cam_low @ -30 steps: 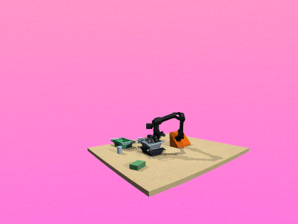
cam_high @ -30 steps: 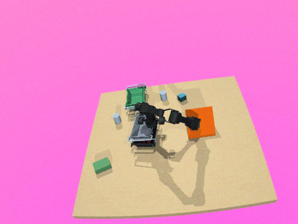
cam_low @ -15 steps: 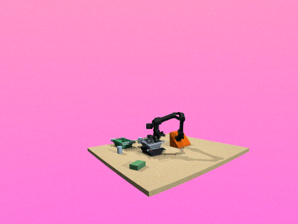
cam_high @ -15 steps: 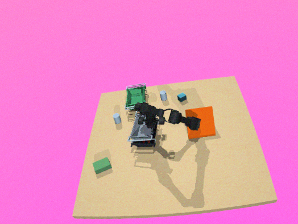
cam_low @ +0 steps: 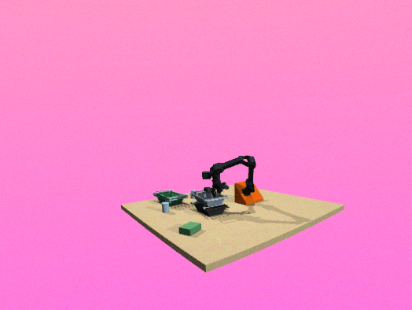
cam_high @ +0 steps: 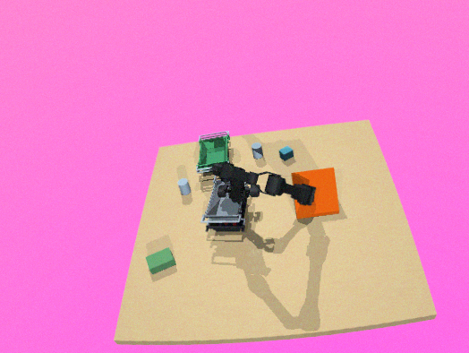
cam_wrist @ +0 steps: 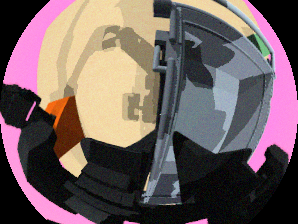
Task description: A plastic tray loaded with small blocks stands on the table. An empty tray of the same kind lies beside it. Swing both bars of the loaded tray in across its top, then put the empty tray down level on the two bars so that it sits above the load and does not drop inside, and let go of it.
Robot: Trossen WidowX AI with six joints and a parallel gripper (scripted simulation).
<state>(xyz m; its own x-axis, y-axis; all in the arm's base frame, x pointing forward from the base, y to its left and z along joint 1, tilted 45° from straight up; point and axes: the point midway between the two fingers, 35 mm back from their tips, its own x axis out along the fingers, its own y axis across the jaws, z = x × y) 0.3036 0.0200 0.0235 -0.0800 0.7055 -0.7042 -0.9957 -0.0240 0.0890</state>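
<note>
The grey tray is 70 mm ahead of my gripper tip, 10 mm to the right of it and 30 mm above it. Also, from my gripper tip: green block (360 mm ahead, 280 mm to the left, 60 mm below); blue cube (190 mm behind, 420 mm to the right, 60 mm below).
</note>
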